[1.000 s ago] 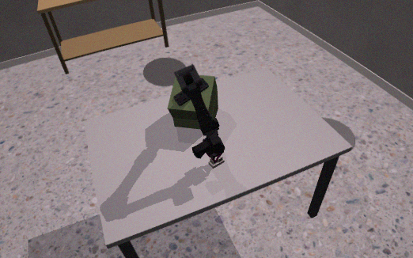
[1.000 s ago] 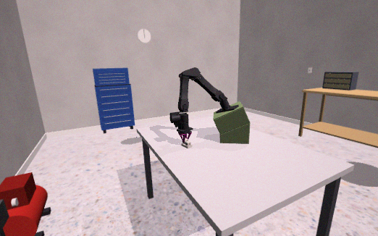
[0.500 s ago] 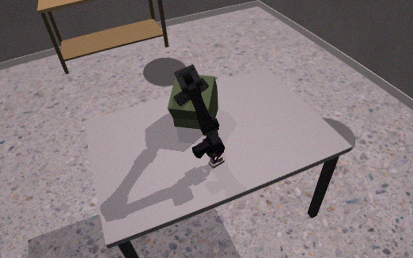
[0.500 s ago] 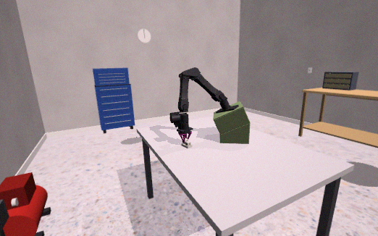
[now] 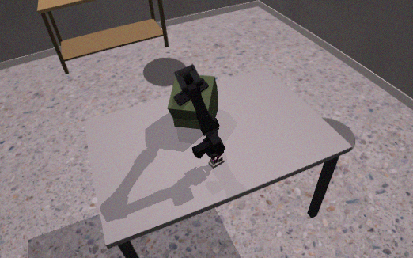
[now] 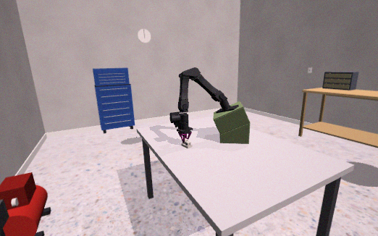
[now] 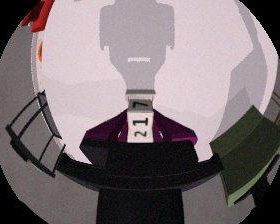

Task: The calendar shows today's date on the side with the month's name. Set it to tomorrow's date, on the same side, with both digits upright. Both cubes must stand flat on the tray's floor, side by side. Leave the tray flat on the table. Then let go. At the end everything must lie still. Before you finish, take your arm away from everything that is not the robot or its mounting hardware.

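My gripper is now 2 cm to the right of the calendar tray and 3 cm above it. Also, from my hand: white cube: right at my hand.
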